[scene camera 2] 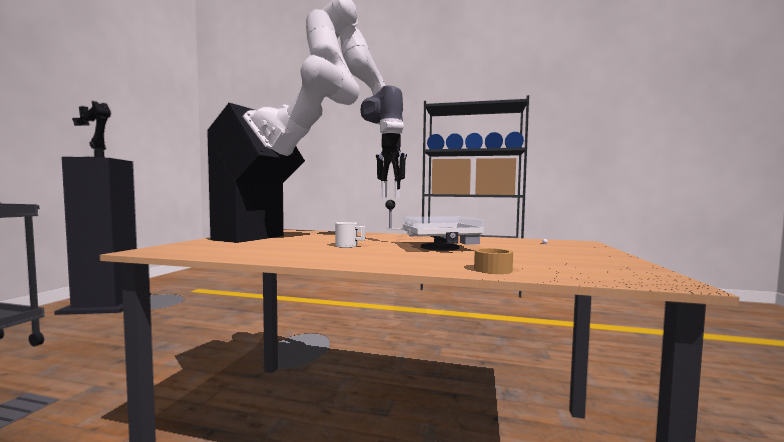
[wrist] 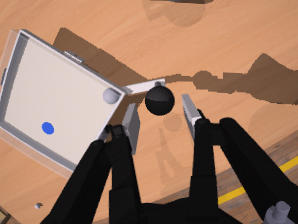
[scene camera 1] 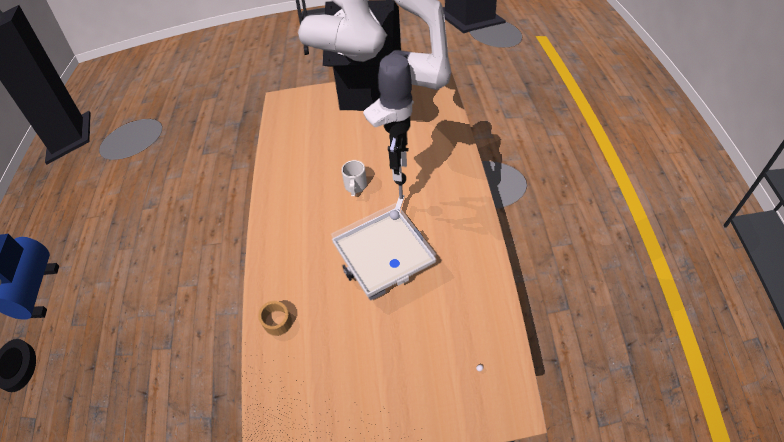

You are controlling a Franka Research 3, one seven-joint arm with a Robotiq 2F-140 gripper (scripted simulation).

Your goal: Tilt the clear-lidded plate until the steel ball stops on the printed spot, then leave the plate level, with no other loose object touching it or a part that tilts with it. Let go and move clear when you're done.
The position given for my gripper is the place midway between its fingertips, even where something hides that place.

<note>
I see my gripper (scene camera 2: 390,197) and a square clear-lidded plate (scene camera 1: 384,248).
My gripper shows as well in the wrist view (wrist: 160,109) and in scene camera 1 (scene camera 1: 400,172). The square clear-lidded plate shows as well in scene camera 2 (scene camera 2: 469,230) and in the wrist view (wrist: 61,106).
</note>
